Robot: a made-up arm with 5 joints.
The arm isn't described. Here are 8 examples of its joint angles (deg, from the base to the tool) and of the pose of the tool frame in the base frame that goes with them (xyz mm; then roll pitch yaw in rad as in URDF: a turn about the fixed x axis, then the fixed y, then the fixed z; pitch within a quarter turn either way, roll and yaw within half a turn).
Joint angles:
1: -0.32 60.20 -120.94 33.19 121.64
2: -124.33 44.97 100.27 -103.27 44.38
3: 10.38 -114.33 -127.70 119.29 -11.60
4: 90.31 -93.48 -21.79 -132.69 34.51
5: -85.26 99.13 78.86 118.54 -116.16
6: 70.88 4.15 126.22 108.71 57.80
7: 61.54 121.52 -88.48 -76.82 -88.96
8: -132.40 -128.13 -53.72 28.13 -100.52
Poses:
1: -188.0 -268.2 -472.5 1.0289 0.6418 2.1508
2: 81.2 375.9 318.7 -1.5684 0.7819 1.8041
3: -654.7 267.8 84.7 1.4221 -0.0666 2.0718
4: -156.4 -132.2 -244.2 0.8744 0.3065 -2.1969
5: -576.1 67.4 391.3 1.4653 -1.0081 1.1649
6: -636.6 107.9 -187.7 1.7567 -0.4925 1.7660
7: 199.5 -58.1 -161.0 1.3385 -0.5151 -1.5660
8: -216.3 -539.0 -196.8 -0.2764 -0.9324 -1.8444
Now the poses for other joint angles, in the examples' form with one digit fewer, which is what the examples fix.
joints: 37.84 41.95 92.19 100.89 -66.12
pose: -585 264 -280 1.529 1.046 1.724
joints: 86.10 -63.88 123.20 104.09 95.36
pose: -608 -156 -205 1.807 0.377 1.546
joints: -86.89 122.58 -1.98 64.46 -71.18
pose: -425 -28 798 2.132 -0.769 1.376
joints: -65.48 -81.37 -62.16 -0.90 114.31
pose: 66 -450 -142 1.093 1.104 2.725
